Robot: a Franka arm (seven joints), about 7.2 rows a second.
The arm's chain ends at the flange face. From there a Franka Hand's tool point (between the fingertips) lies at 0.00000 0.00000 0.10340 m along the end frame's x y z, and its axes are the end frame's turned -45 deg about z.
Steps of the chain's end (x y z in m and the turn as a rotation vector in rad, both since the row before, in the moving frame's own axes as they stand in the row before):
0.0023 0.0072 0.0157 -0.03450 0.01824 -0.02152
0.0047 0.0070 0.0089 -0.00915 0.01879 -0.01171
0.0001 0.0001 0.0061 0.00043 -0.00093 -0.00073
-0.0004 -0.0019 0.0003 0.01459 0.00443 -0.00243
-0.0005 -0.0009 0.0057 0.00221 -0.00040 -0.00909
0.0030 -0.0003 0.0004 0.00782 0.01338 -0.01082
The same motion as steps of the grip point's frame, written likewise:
-0.0046 0.0106 0.0156 -0.03729 -0.01150 -0.02152
-0.0009 0.0103 0.0089 -0.01976 0.00682 -0.01171
0.0000 0.0000 0.0061 0.00096 -0.00035 -0.00073
0.0025 -0.0024 0.0003 0.00718 0.01345 -0.00243
0.0004 -0.0012 0.0057 0.00185 0.00128 -0.00909
0.0039 0.0023 0.0004 -0.00393 0.01499 -0.01082

